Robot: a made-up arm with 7 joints. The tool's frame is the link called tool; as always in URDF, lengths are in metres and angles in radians. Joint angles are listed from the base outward.
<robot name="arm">
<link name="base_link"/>
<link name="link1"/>
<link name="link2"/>
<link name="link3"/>
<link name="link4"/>
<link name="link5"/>
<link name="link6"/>
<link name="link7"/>
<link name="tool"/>
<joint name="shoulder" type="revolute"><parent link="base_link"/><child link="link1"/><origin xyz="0.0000 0.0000 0.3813" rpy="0.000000 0.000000 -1.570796"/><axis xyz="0 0 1"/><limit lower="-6.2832" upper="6.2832"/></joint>
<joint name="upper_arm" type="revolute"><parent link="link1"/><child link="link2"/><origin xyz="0.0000 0.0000 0.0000" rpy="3.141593 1.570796 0.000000"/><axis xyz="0 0 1"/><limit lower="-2.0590" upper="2.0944"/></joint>
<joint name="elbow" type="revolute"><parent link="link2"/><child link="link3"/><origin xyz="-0.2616 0.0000 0.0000" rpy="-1.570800 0.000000 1.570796"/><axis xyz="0 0 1"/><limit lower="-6.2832" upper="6.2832"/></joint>
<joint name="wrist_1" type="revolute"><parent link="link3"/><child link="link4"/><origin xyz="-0.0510 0.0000 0.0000" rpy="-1.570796 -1.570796 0.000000"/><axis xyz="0 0 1"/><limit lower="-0.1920" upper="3.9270"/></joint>
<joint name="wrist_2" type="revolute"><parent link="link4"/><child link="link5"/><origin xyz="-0.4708 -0.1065 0.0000" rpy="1.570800 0.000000 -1.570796"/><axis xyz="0 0 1"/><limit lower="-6.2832" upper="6.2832"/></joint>
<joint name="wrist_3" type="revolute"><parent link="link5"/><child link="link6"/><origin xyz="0.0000 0.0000 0.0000" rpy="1.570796 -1.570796 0.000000"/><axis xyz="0 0 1"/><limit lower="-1.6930" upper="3.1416"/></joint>
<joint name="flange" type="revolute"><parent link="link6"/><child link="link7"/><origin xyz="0.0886 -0.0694 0.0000" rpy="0.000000 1.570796 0.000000"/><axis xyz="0 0 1"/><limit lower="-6.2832" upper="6.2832"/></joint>
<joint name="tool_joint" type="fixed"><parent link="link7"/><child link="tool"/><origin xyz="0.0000 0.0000 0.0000" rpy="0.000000 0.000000 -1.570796"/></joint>
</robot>
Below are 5 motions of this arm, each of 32 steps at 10 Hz.
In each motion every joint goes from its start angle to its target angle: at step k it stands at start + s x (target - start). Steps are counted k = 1, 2, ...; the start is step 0. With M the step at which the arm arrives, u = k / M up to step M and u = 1 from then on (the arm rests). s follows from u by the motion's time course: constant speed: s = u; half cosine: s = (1 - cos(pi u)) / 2; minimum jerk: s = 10 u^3 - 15 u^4 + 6 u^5.
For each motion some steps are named. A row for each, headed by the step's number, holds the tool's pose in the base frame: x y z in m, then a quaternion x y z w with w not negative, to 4 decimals.
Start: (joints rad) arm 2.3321 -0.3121 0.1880 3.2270 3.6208 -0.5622 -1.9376
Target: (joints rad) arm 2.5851 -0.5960 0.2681 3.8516 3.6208 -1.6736 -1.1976
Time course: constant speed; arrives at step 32
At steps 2, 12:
2: 0.1605 -0.2272 1.0883 0.0146 -0.1787 0.4932 0.8512
12: 0.2714 -0.2735 0.9750 0.0125 -0.2551 0.5770 0.7758

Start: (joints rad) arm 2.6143 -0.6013 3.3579 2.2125 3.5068 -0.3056 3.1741
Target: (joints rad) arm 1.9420 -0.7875 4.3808 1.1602 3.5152 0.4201 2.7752
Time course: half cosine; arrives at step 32
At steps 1, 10, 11, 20, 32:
1: 0.6792 -0.2418 0.6183 -0.7273 0.2828 -0.6172 0.1007
10: 0.6972 -0.2276 0.5012 -0.7445 0.3027 -0.5820 0.1243
11: 0.6983 -0.2208 0.4811 -0.7473 0.3052 -0.5759 0.1290
20: 0.6735 -0.0988 0.3420 -0.7680 0.3043 -0.5349 0.1775
32: 0.6208 0.0177 0.3198 -0.7720 0.2715 -0.5363 0.2068

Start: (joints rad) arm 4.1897 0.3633 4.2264 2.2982 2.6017 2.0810 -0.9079
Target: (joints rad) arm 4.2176 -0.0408 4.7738 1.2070 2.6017 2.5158 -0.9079
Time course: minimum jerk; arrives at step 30
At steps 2, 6, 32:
2: -0.3322 -0.0223 1.0984 0.5999 -0.4139 0.4252 0.5367
6: -0.3424 0.0109 1.0880 0.5846 -0.4019 0.4511 0.5415
32: -0.5012 0.1838 0.6760 0.3180 -0.1216 0.8236 0.4537

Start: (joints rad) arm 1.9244 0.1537 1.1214 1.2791 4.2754 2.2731 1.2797
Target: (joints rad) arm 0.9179 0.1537 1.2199 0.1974 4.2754 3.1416 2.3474
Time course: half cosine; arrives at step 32
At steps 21, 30, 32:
21: -0.2105 0.3034 0.3237 -0.2368 0.0101 -0.9674 0.0896
30: -0.0989 0.2436 0.2744 -0.1015 0.0329 -0.9896 0.0963
32: -0.0953 0.2405 0.2731 -0.0963 0.0325 -0.9901 0.0971

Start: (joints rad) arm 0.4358 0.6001 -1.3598 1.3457 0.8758 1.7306 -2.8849
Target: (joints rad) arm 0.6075 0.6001 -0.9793 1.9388 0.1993 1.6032 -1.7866
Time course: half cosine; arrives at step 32
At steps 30, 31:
30: 0.6871 -0.0653 0.5878 0.7220 0.6771 -0.1304 0.0568
31: 0.6877 -0.0625 0.5893 0.7228 0.6759 -0.1308 0.0601

